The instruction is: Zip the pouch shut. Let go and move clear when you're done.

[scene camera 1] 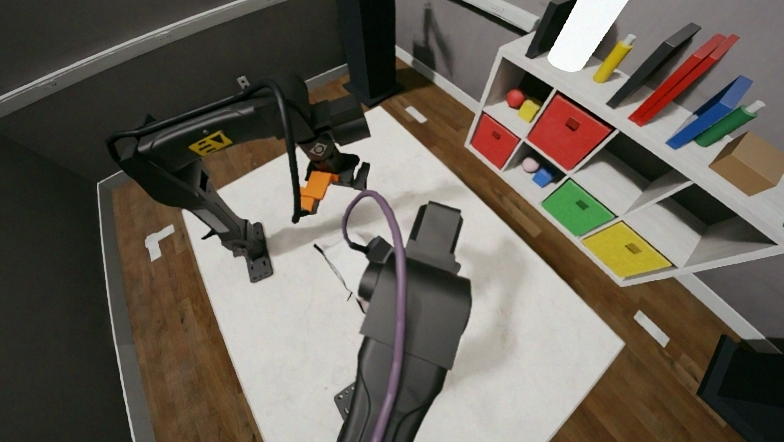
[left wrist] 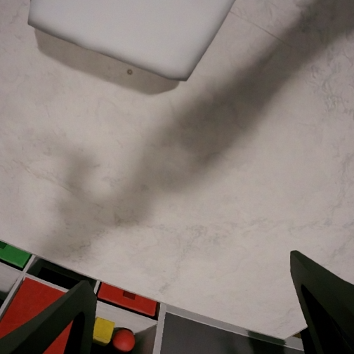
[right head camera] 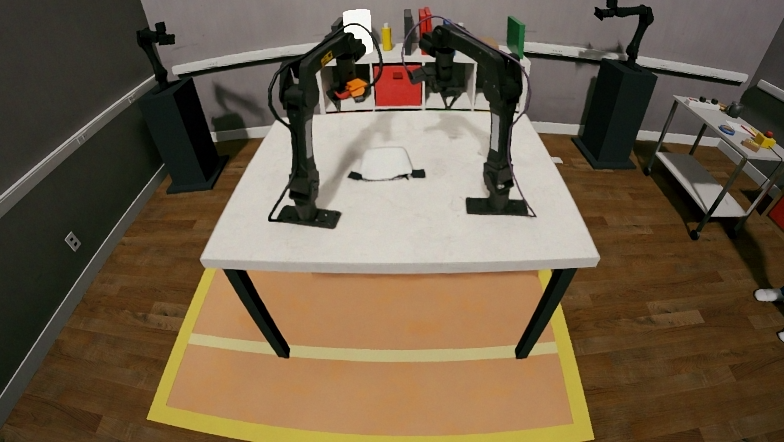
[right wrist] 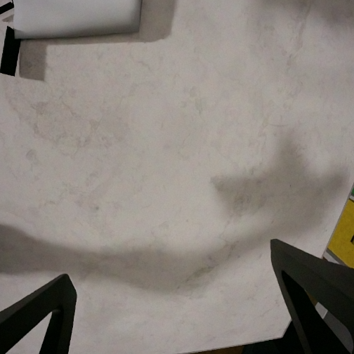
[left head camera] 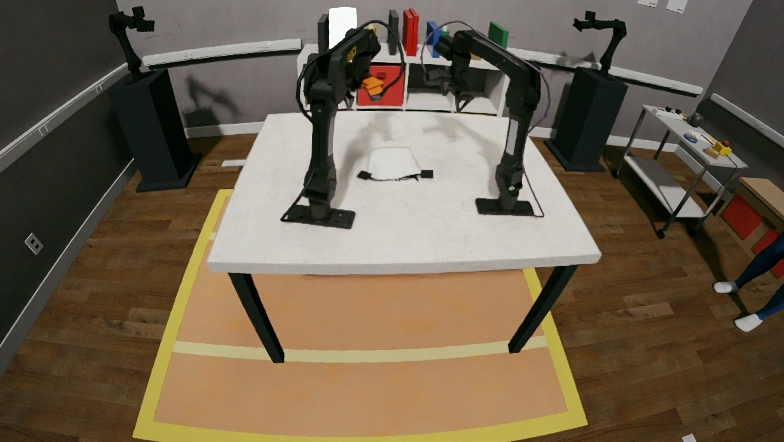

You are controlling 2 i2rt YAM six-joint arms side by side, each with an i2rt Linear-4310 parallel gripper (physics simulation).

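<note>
The white pouch (left head camera: 392, 160) (right head camera: 385, 162) (left wrist: 130, 27) (right wrist: 77, 16) lies flat on the table. Its dark zip line (left head camera: 384, 178) (scene camera 1: 336, 270) runs along the edge nearer the arm bases, with a black tab (left head camera: 426, 174) (right head camera: 418, 173) at the right end and another black tab (left head camera: 364, 175) (right head camera: 355, 175) at the left. A small dark piece, seemingly the pull (right head camera: 407, 176) (scene camera 1: 349, 296), shows near the right end. Whether the zip's edges meet is too small to tell. My left gripper (left wrist: 186, 277) and right gripper (right wrist: 171, 260) are open and empty, high above the table beyond the pouch.
The white table (left head camera: 400, 241) (right head camera: 400, 241) carries both arm bases. A shelf unit (scene camera 1: 496, 54) with coloured bins stands behind its far edge. In scene camera 1 the right arm (scene camera 1: 417, 312) hides its gripper and part of the pouch. A metal trolley (left head camera: 664, 189) stands at the right.
</note>
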